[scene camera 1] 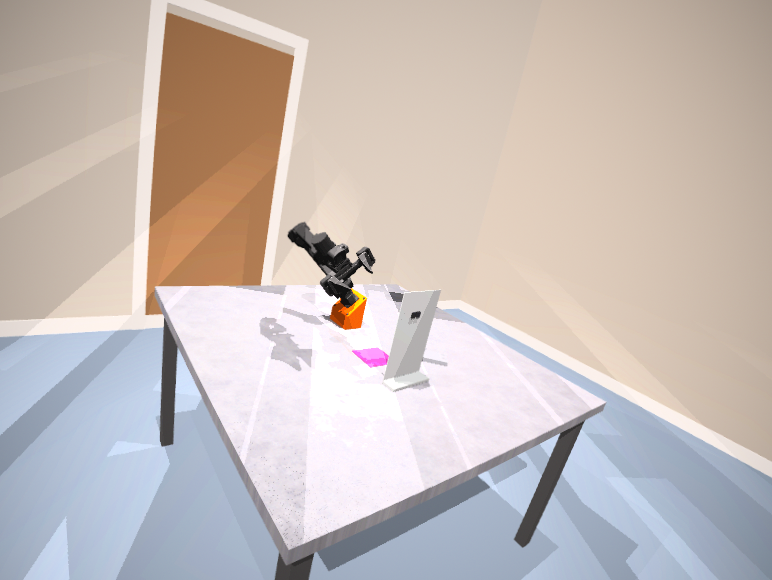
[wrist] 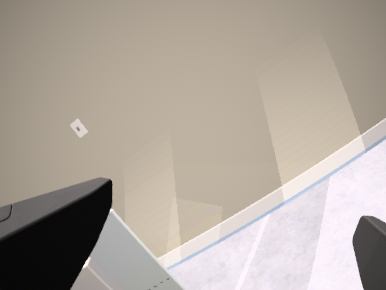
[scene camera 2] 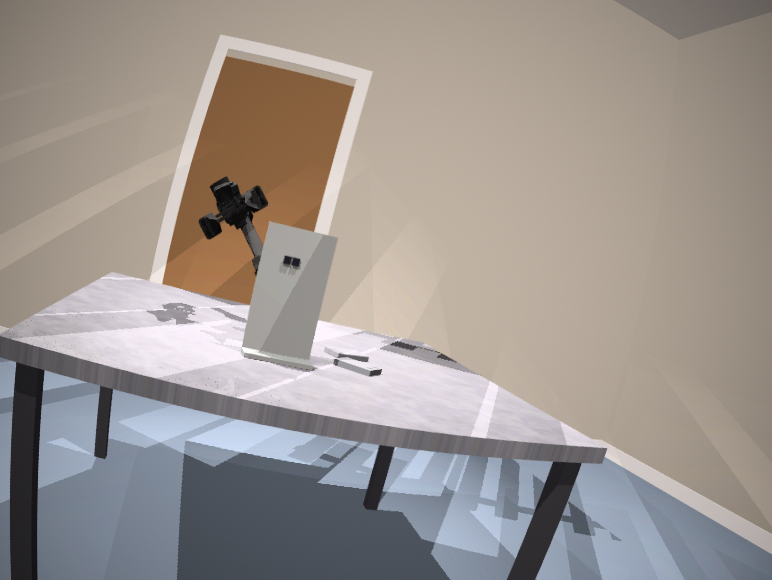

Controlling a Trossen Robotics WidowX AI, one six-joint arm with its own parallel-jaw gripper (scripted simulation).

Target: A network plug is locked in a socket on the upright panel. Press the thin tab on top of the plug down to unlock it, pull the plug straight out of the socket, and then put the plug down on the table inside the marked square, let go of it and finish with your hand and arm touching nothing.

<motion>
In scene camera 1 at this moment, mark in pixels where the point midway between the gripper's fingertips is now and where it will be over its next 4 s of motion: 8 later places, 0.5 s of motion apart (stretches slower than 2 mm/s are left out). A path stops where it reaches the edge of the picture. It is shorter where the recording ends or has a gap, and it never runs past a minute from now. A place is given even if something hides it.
My gripper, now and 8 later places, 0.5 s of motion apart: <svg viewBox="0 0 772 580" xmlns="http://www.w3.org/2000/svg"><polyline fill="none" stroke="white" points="361,281 374,289 386,298 391,300 398,304 402,306 406,308 409,310 413,312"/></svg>
</motion>
